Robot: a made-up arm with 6 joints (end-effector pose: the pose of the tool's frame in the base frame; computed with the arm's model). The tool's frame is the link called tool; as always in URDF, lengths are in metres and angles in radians.
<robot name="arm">
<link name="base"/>
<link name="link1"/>
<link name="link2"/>
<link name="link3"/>
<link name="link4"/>
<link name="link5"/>
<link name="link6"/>
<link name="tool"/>
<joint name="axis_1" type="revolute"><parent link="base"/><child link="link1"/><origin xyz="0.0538 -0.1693 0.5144" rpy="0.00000 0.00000 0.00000"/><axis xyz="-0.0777 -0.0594 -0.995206"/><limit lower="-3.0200" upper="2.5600"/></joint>
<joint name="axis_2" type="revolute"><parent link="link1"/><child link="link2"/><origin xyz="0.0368 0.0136 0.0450" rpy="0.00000 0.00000 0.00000"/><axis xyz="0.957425 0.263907 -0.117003"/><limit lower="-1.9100" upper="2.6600"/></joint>
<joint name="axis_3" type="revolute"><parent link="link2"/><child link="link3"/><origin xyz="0.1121 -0.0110 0.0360" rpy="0.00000 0.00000 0.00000"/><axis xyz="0 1 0"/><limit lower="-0.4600" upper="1.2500"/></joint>
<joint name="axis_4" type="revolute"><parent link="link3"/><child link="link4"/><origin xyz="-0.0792 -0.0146 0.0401" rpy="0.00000 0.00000 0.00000"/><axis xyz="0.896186 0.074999 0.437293"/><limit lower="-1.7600" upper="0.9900"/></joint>
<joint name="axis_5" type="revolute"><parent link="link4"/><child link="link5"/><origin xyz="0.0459 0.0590 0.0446" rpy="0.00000 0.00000 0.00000"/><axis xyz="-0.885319 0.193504 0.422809"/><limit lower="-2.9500" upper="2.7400"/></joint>
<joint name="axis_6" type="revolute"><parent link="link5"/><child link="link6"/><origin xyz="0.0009 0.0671 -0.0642" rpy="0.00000 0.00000 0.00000"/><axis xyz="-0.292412 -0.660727 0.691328"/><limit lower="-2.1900" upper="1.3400"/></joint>
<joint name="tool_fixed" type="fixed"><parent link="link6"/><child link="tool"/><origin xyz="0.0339 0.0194 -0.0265" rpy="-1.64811 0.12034 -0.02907"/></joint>
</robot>
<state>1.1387 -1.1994 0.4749 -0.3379 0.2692 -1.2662</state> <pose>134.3 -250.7 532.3 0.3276 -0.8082 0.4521 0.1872</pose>
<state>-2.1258 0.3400 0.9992 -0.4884 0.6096 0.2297</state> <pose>-3.0 -106.0 575.1 0.3447 0.6177 -0.6222 0.3355</pose>
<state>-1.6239 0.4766 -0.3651 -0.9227 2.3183 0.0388</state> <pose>173.6 -92.3 609.1 0.7151 0.4592 -0.0769 0.5214</pose>
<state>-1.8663 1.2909 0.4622 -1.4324 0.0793 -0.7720</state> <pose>-7.9 -76.2 442.2 -0.8206 -0.1272 0.5490 0.0951</pose>
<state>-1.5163 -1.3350 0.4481 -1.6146 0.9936 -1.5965</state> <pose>4.1 -126.0 703.6 -0.3077 -0.0567 -0.9280 0.2022</pose>
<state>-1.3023 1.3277 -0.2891 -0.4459 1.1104 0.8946</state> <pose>40.4 -55.4 510.2 -0.3513 -0.6794 0.5425 0.3474</pose>
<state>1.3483 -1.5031 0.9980 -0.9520 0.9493 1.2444</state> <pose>116.5 -195.2 626.5 -0.1639 0.6076 0.7748 0.0604</pose>
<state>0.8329 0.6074 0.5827 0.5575 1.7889 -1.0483</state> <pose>94.1 -288.8 567.7 -0.6659 0.4681 0.2263 0.5351</pose>
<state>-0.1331 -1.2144 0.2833 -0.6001 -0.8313 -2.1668</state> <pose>236.8 -40.1 478.2 -0.2643 0.5704 -0.3871 0.6745</pose>
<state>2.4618 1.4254 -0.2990 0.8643 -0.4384 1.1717</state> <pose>-122.7 -100.6 699.3 0.1008 0.2651 0.9380 0.1993</pose>
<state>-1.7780 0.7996 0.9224 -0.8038 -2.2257 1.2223</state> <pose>8.6 146.6 602.9 -0.4772 -0.1534 0.3329 0.7987</pose>
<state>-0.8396 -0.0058 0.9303 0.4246 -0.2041 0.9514</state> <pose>82.0 89.7 678.1 -0.4498 -0.2482 0.5300 0.6746</pose>
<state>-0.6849 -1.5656 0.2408 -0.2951 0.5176 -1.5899</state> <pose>120.8 -89.7 543.4 -0.7598 0.1369 -0.5930 0.2287</pose>
